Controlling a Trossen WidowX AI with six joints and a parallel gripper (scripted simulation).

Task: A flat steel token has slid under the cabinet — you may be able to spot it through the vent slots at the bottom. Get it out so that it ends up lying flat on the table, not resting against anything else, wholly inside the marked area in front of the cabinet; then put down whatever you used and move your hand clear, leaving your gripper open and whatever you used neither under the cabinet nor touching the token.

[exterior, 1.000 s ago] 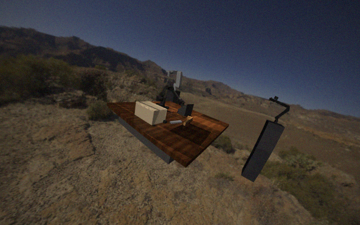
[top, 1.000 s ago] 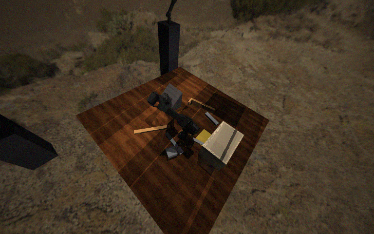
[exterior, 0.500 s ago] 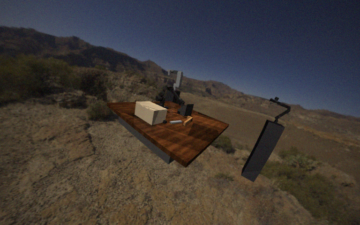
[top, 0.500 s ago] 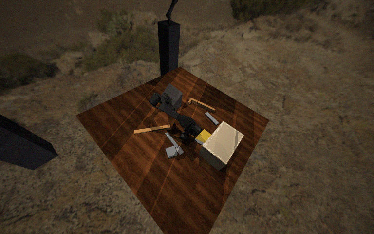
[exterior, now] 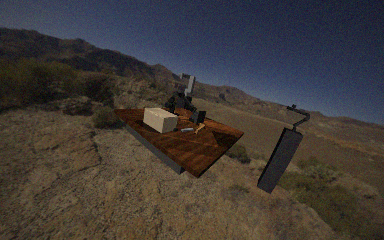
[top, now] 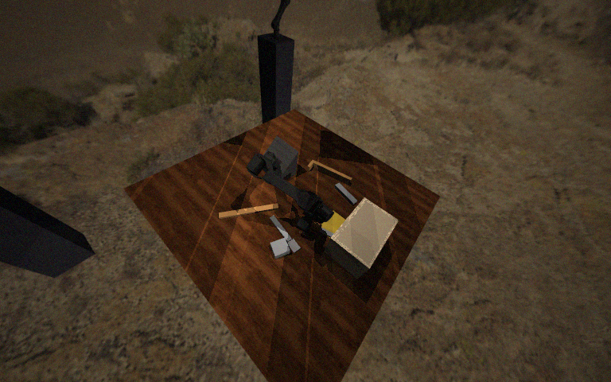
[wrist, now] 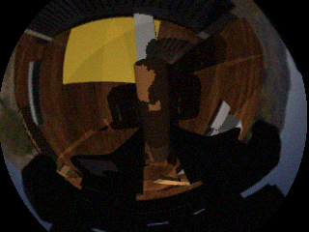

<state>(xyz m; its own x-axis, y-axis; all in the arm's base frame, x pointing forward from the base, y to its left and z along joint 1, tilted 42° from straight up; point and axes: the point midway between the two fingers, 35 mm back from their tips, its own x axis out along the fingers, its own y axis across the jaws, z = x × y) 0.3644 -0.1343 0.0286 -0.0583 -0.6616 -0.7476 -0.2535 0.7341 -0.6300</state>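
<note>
Right now the grey scraper is 130 mm to the right of my gripper tip and 20 mm behind it. Round my gripper tip: steel token (250 mm ahead, 120 mm to the left, 10 mm below); then wooden stick (260 mm behind, 160 mm to the right); then grey block (200 mm to the right, 10 mm above).
</note>
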